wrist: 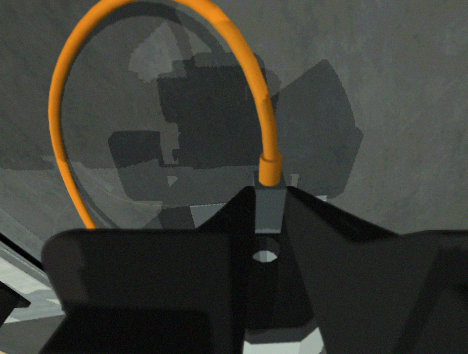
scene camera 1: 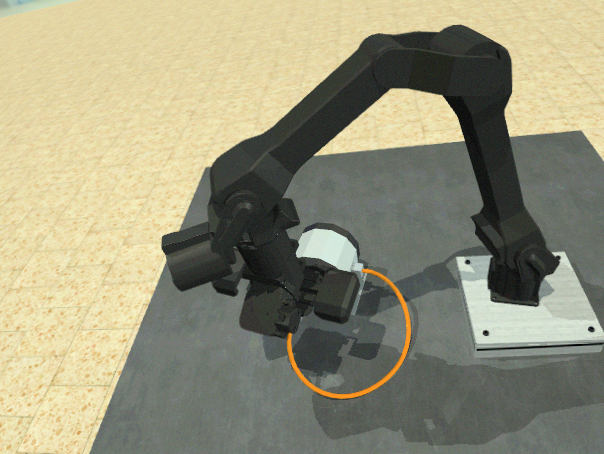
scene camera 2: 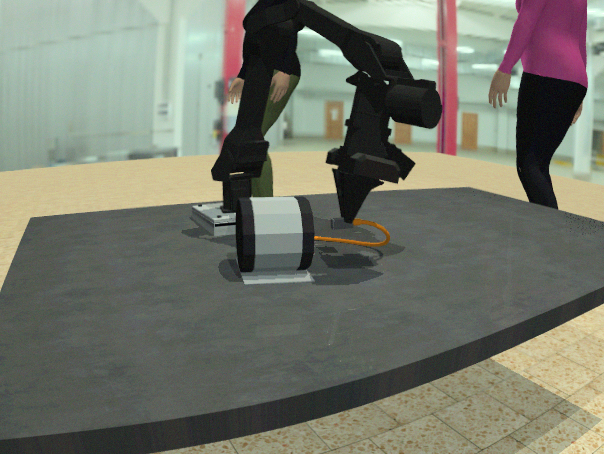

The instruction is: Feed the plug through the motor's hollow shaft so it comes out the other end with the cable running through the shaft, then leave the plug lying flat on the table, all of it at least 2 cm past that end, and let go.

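Places are measured from the arm's base along level axes (x ahead, y left, z up), in millimetres.
Pixels of known places: gripper, fingertip midpoint: (wrist: 268,195) (scene camera 2: 346,221); arm's base, origin of the base link: (scene camera 1: 513,287).
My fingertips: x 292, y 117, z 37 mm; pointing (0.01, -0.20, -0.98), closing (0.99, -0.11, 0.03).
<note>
Ahead of a thing's pixels: the offset from my fingertips to its top centre. Level surfaces: height alone.
The motor {dx -8, dy -107, dz +35 mm} (scene camera 1: 327,245) (scene camera 2: 277,230) is a white drum with black end rings, lying on its side on a pale base. In the wrist view its dark end face shows between the fingers, with the shaft hole (wrist: 265,256) as a small bright opening. My gripper (scene camera 2: 349,220) (wrist: 268,195) is shut on the grey plug {dx -1, dy -7, dz +6 mm} (scene camera 2: 340,223) (wrist: 270,212), above the table and outside the motor. The plug's free end faces the motor's end face, with a gap between them. The orange cable (scene camera 1: 409,327) (scene camera 2: 385,235) (wrist: 55,110) loops from the plug back to the motor's side. In scene camera 1 the arm hides the plug.
The dark table {dz -67 mm} (scene camera 1: 200,410) (scene camera 2: 175,340) carries everything. The arm's silver base plate (scene camera 1: 545,320) (scene camera 2: 215,227) stands to the right of the motor in scene camera 1 and behind it in scene camera 2. The cable loop bends low near the table. Two people stand beyond the table.
</note>
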